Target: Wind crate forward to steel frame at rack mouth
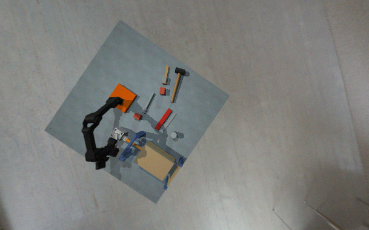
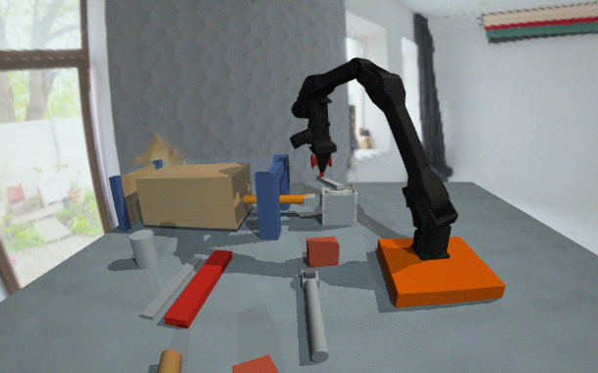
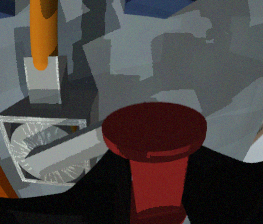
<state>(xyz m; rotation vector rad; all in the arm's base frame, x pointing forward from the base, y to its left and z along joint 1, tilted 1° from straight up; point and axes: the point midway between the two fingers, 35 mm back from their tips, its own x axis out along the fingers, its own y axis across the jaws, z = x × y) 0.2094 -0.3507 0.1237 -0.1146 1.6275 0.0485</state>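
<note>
Now: gripper tip 20 mm below the red knob. Round my gripper tip: grey crank handle (20 mm behind, 40 mm to the left, 10 mm below); then grey winch (60 mm behind, 80 mm to the left, 80 mm below); then frame (120 mm ahead, 80 mm to the left, 10 mm below).
</note>
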